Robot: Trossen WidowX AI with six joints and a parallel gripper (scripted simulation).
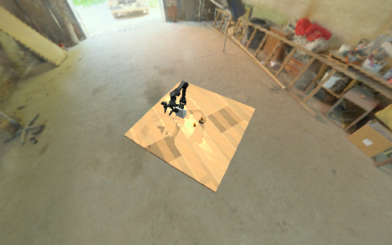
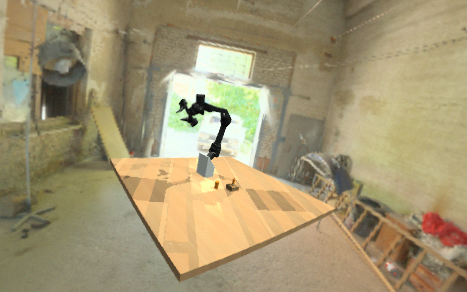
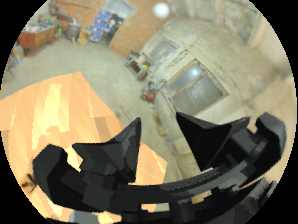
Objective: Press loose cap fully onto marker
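My gripper tip is now 450 mm above the orange cap, 330 mm to the right of it and 90 mm short of it. Round my gripper tip: holder block (460 mm below, 450 mm to the left, 120 mm ahead).
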